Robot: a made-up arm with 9 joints.
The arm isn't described. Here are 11 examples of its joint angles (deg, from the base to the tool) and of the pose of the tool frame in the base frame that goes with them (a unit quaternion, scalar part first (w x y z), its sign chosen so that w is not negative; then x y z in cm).
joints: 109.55 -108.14 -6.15 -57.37 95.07 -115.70 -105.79 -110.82 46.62
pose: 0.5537 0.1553 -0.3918 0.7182 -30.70 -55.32 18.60
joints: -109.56 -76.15 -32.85 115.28 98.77 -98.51 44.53 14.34 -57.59
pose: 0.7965 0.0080 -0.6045 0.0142 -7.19 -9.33 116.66
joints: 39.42 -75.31 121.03 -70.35 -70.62 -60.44 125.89 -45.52 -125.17
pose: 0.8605 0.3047 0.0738 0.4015 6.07 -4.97 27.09
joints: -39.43 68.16 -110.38 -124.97 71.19 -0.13 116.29 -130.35 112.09
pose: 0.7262 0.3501 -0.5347 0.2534 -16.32 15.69 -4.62
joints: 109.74 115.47 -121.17 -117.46 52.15 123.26 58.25 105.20 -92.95
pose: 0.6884 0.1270 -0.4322 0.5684 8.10 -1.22 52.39
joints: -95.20 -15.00 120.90 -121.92 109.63 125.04 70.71 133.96 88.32
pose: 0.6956 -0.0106 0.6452 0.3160 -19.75 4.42 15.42
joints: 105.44 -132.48 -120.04 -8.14 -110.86 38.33 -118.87 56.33 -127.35
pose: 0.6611 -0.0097 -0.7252 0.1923 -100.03 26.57 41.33
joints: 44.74 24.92 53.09 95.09 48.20 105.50 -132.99 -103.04 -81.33
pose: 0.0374 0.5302 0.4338 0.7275 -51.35 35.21 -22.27
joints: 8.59 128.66 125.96 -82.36 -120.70 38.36 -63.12 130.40 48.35
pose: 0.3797 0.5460 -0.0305 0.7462 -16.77 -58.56 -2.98
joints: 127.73 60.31 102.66 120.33 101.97 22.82 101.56 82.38 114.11
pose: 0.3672 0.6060 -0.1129 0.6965 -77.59 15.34 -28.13
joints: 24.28 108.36 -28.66 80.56 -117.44 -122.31 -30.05 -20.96 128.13
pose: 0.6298 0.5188 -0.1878 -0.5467 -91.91 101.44 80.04
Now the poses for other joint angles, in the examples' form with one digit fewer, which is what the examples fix.
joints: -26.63 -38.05 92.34 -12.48 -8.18 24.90 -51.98 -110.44 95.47
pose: 0.966 0.010 -0.068 -0.250 -45.9 4.5 32.4
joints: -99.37 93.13 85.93 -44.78 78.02 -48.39 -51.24 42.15 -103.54
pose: 0.956 0.029 -0.237 0.168 -53.3 16.0 98.5
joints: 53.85 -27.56 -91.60 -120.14 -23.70 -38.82 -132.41 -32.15 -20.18
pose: 0.060 0.228 0.509 -0.828 -61.6 -1.3 33.3
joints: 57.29 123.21 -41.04 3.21 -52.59 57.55 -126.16 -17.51 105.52
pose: 0.358 0.320 -0.869 -0.121 -12.6 -2.3 -72.9
